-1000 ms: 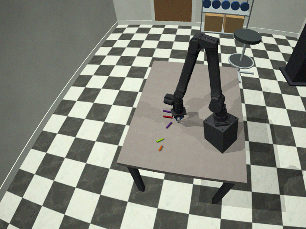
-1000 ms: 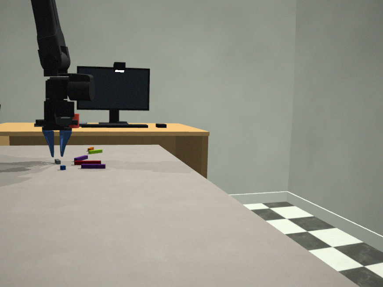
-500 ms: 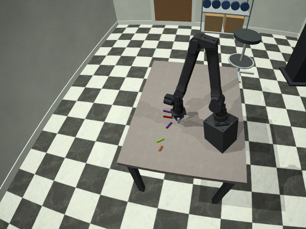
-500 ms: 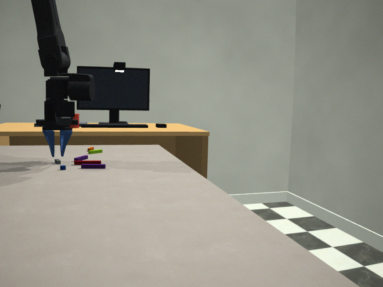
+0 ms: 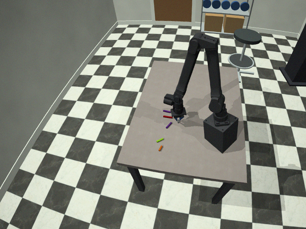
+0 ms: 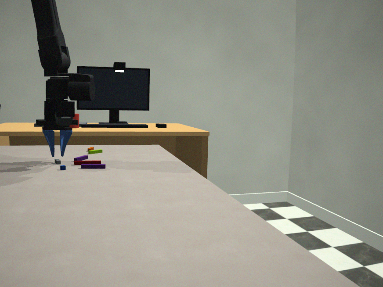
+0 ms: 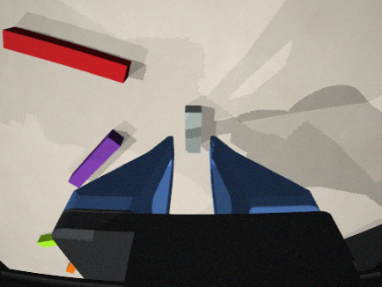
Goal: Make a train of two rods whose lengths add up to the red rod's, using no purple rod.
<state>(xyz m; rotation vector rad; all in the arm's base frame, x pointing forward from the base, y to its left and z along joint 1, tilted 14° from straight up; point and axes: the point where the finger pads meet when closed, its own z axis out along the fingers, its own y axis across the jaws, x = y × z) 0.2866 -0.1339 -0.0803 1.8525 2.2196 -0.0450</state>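
The grey rod is 20 mm below my hand. The rest, counted from my hand: red rod (80 mm ahead, 40 mm to the right, 20 mm below); then blue rod (10 mm ahead, 100 mm to the right, 20 mm below); then purple rod (70 mm ahead, 40 mm to the left, 20 mm below).
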